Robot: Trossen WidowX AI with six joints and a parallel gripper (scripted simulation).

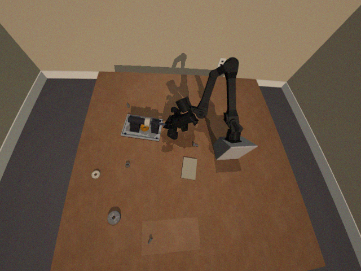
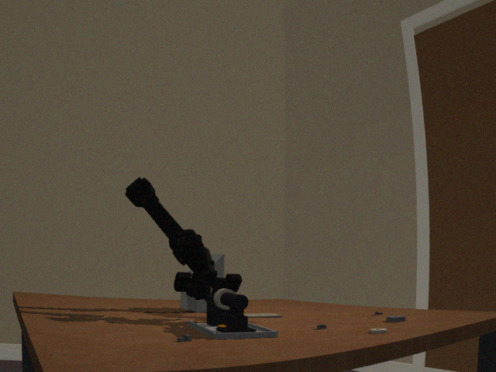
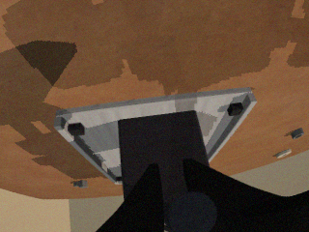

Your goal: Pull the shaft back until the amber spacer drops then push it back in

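Now: the pale spacer 90 mm ahead of my gripper tip, 30 mm to the right of it and 20 mm above it. Round my gripper tip: thin shaft 40 mm ahead, 20 mm above, 10 mm to the right; amber spacer 110 mm ahead, 50 mm below, 40 mm to the right; flat pale plate 260 mm to the left, 100 mm behind, 50 mm below.
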